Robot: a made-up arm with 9 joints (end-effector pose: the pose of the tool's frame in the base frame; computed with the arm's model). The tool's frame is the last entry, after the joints. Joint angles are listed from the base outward.
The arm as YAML. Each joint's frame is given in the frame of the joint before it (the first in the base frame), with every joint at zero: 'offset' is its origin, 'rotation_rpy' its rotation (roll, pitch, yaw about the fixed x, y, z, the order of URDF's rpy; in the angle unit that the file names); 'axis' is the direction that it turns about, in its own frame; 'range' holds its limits. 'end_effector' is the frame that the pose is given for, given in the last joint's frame.
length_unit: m
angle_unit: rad
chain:
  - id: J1
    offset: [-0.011, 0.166, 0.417]
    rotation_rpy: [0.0, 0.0, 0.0]
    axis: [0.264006, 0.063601, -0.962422]
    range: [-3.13, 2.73]
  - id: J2
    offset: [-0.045, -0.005, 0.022]
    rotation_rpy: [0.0, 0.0, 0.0]
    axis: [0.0, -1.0, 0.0]
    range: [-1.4, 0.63]
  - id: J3
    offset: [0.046, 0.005, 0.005]
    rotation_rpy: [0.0, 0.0, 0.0]
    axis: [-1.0, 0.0, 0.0]
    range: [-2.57, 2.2]
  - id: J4
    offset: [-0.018, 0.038, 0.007]
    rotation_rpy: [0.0, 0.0, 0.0]
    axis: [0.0, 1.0, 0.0]
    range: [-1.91, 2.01]
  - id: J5
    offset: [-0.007, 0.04, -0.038]
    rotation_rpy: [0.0, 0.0, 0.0]
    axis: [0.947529, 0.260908, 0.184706]
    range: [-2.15, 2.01]
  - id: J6
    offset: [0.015, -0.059, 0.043]
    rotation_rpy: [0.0, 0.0, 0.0]
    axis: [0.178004, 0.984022, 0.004]
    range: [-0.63, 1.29]
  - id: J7
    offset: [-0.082, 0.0, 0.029]
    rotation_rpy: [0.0, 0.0, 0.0]
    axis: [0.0, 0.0, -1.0]
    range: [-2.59, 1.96]
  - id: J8
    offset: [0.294, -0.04, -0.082]
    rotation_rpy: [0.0, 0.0, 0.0]
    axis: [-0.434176, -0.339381, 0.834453]
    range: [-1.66, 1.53]
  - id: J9
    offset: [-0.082, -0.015, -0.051]
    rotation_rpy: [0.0, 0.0, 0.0]
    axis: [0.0, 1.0, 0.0]
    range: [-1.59, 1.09]
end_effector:
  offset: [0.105, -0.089, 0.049]
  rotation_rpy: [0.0, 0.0, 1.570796]
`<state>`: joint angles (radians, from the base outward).
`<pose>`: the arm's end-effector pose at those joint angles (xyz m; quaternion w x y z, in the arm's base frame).
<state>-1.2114 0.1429 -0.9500 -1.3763 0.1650 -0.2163 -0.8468 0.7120 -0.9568</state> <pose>-0.0006 0.1008 0.7023 0.2940 0.3760 0.8663 -0.1472</pose>
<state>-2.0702 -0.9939 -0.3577 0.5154 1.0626 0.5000 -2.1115 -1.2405 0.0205</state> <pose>-0.1550 0.2920 0.4896 0.0580 -0.7681 -0.6189 -0.1538</pose>
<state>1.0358 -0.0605 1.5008 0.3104 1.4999 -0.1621 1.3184 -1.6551 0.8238</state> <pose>-0.3042 0.2026 0.2752 0.2172 0.1709 -0.4914 -0.8259</pose>
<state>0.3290 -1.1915 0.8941 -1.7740 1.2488 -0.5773 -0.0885 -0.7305 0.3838</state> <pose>0.2001 0.3674 0.3297 0.3128 0.5672 -0.1786 0.7406</pose>
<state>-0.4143 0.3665 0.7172 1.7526 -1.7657 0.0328 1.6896 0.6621 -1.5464</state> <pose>-0.1364 0.5177 0.6255 0.4926 0.7036 -0.2322 -0.4564</pose>
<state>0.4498 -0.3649 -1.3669 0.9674 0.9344 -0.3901 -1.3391 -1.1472 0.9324</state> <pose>0.0914 0.1950 0.6802 0.4094 -0.7074 0.3825 -0.4309</pose>
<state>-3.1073 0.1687 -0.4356 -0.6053 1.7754 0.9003 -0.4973 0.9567 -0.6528</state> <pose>-0.1756 -0.0837 0.5389 0.2549 -0.8908 -0.3381 0.1647</pose>
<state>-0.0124 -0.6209 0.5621 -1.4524 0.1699 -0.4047 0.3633 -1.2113 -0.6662</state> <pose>0.0761 0.0923 0.5342 0.7220 -0.0646 -0.6174 0.3054</pose>
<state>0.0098 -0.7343 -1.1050 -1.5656 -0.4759 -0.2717 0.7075 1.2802 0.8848</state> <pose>-0.3026 -0.1055 0.4352 0.9763 -0.0197 0.2076 0.0580</pose>
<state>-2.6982 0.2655 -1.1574 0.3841 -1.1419 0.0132 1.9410 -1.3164 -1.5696</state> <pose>0.1320 0.2065 0.6584 0.7251 -0.3664 -0.4428 0.3795</pose>
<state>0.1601 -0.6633 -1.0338 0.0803 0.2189 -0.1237 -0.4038 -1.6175 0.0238</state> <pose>0.0865 0.2561 0.3480 0.4662 0.8794 -0.0047 -0.0968</pose>
